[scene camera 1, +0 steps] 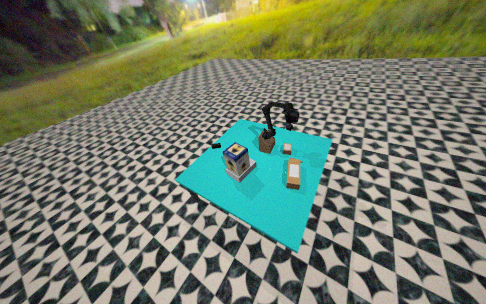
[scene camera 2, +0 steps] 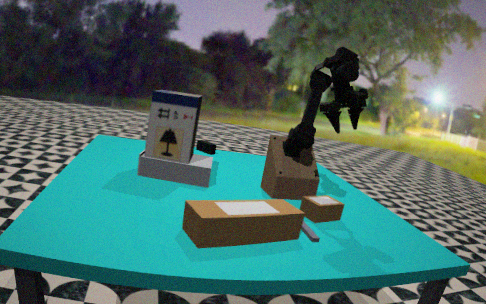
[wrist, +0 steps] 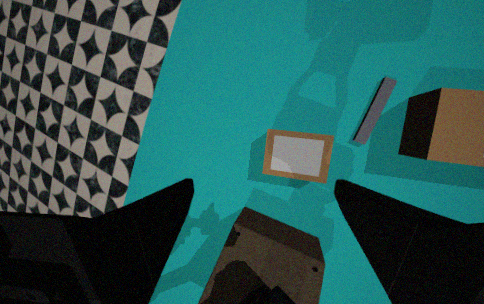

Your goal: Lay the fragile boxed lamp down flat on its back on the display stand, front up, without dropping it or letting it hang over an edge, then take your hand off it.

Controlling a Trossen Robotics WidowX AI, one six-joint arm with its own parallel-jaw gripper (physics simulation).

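Seen in the pictures: gripper, between the fingertips: (scene camera 2: 346, 131) (wrist: 263, 185); arm's base, origin of its link: (scene camera 1: 264, 136) (scene camera 2: 291, 149).
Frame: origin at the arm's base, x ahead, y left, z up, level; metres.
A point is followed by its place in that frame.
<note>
The boxed lamp (scene camera 1: 237, 159) @(x 0.518, y -0.044, z 0.118 m) (scene camera 2: 172, 127) @(x 0.455, y -0.028, z 0.023 m), a white box with a blue top band and a lamp picture, stands upright on the display stand (scene camera 1: 249, 169) @(x 0.409, y -0.005, z -0.121 m) (scene camera 2: 197, 173) @(x 0.347, y 0.012, z -0.124 m), a low grey-white block. In scene camera 2 it stands toward the stand's left side, with bare stand top at the right. My gripper (scene camera 2: 346, 129) @(x -0.066, y 0.254, z 0.129 m) (wrist: 263, 185) @(x -0.066, y 0.254, z 0.129 m) is open and empty, high above the table on the far side of the arm's base from the lamp. It is well apart from the lamp and pointing down. The lamp and the stand do not show in the wrist view.
A small brown box (scene camera 1: 287, 148) @(x -0.012, y 0.260, z -0.111 m) (scene camera 2: 322, 208) @(x -0.004, y 0.307, z -0.120 m) (wrist: 298, 156) @(x -0.032, y 0.254, z -0.110 m) with a white label lies near the arm's base (scene camera 1: 266, 142) @(x 0.050, y 0.040, z -0.037 m) (scene camera 2: 291, 172) @(x 0.017, y 0.074, z -0.071 m) (wrist: 270, 250) @(x -0.021, y 0.077, z -0.072 m). A long brown box (scene camera 1: 293, 173) @(x 0.321, y 0.407, z -0.091 m) (scene camera 2: 242, 225) @(x 0.313, y 0.466, z -0.114 m) (wrist: 460, 127) @(x 0.173, y 0.379, z -0.091 m) and a thin grey bar (scene camera 2: 310, 231) @(x 0.077, y 0.399, z -0.159 m) (wrist: 375, 111) @(x 0.077, y 0.381, z -0.159 m) lie beside it. A black block (scene camera 1: 216, 146) @(x 0.215, y -0.564, z -0.142 m) (scene camera 2: 206, 147) @(x 0.206, y -0.552, z -0.142 m) shows behind the lamp.
</note>
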